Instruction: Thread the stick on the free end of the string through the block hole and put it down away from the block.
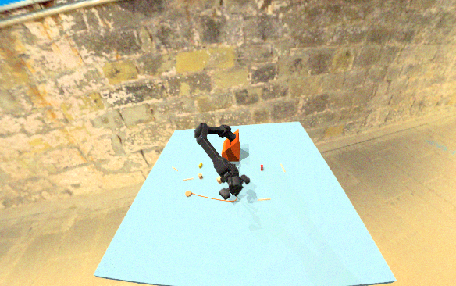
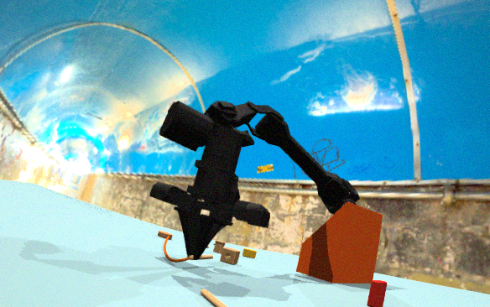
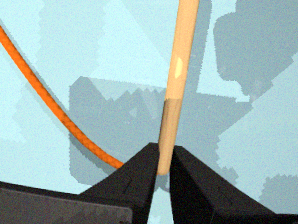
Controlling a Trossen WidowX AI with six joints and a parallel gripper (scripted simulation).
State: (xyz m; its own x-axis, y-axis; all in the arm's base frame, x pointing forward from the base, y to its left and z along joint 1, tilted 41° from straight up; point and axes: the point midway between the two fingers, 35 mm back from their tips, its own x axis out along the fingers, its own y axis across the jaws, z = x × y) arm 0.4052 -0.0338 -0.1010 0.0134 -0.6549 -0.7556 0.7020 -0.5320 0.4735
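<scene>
My gripper tip is now 12 cm to the left of the wooden block and 12 cm past it. Round my gripper tip: red cylinder (23 cm behind, 16 cm to the left, 1 cm above); round wooden button (30 cm to the right, 1 cm below, 1 cm behind); thin wooden stick (1 cm to the right, 1 cm behind).
</scene>
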